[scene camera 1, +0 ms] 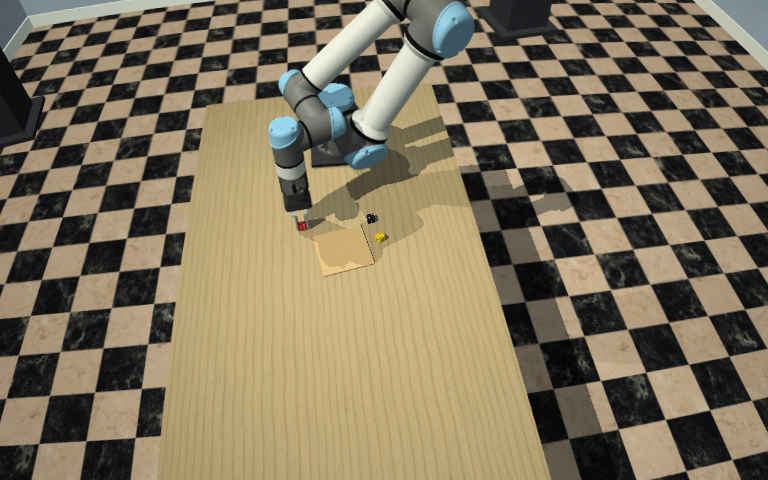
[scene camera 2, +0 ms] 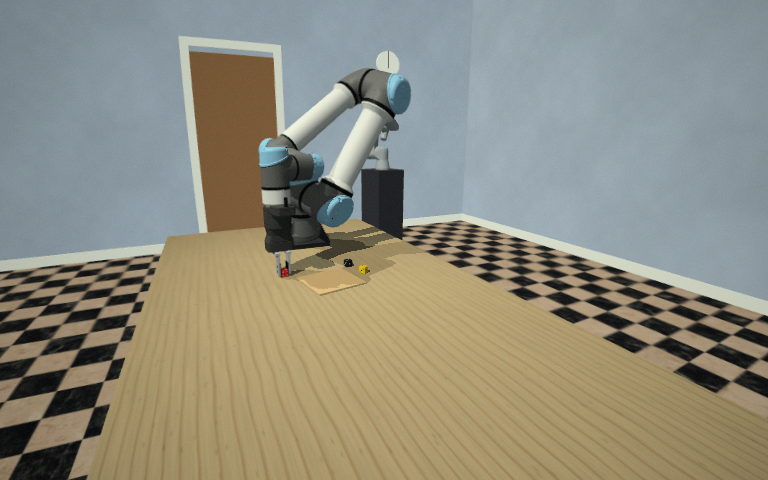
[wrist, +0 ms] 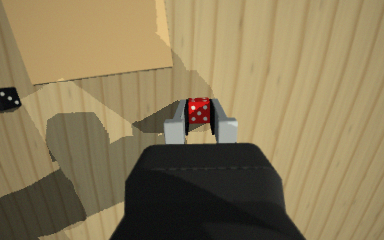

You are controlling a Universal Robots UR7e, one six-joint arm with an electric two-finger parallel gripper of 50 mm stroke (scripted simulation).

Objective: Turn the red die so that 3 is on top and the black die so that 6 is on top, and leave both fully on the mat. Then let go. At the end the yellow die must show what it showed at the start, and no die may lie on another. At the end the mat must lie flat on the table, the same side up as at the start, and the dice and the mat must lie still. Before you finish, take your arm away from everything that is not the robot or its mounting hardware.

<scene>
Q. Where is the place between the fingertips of my gripper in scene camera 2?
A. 283, 273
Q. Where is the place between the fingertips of my gripper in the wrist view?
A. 199, 110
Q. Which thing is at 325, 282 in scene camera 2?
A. A tan mat.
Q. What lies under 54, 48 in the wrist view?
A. A tan mat.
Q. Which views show the tan mat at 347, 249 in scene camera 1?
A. Scene camera 1, scene camera 2 and the wrist view: all of them.
</scene>
